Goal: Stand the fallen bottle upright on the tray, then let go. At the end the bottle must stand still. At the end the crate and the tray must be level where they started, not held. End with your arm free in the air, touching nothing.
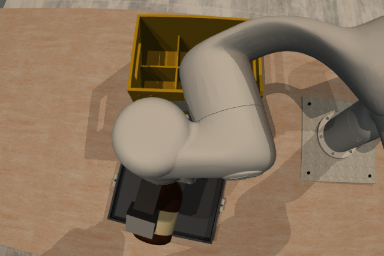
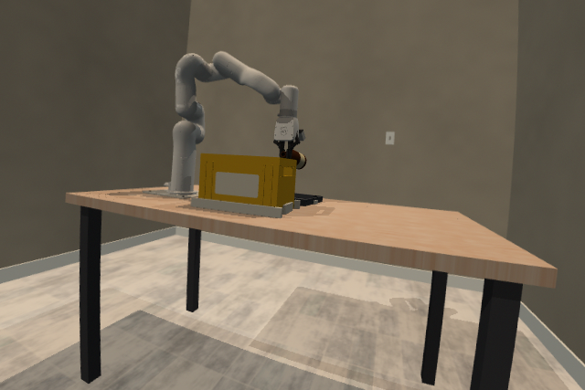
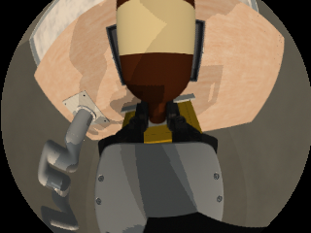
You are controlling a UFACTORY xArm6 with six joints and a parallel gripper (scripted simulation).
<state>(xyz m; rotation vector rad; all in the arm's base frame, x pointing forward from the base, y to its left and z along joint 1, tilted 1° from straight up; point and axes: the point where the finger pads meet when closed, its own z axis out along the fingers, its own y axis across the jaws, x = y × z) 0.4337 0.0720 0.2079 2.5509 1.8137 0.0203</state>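
Now: hand 2 cm short of the brown bottle, 5 cm to the right of it and 2 cm above it. Round my hand: yellow crate (7 cm behind, 24 cm to the right, 12 cm below); then dark tray (2 cm ahead, 4 cm to the left, 19 cm below).
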